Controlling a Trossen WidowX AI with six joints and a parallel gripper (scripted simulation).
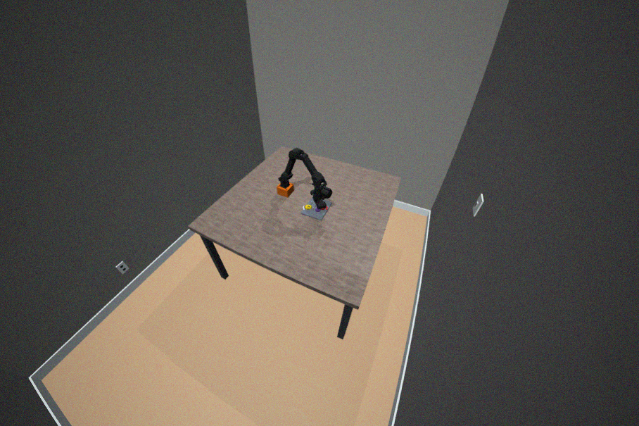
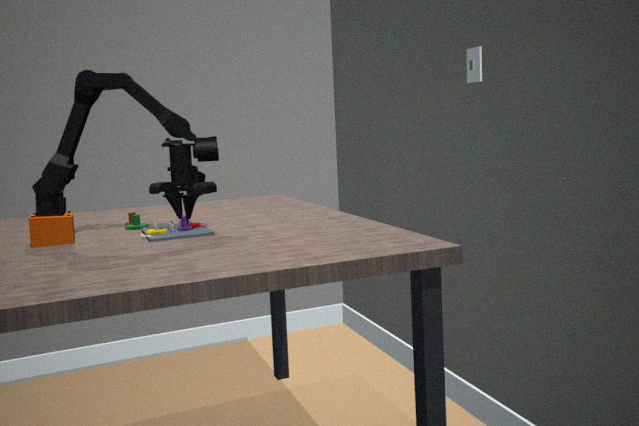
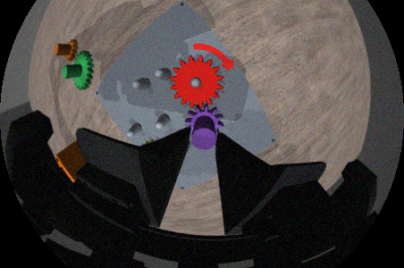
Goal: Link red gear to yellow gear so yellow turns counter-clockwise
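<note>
Now: gripper tip 1 cm above the purple gear. The rest, counted from my gripper tip: green gear (17 cm to the left, 13 cm behind, 2 cm below); red gear (4 cm to the left, 2 cm below, 2 cm ahead); yellow gear (8 cm behind, 2 cm below, 1 cm to the right).
</note>
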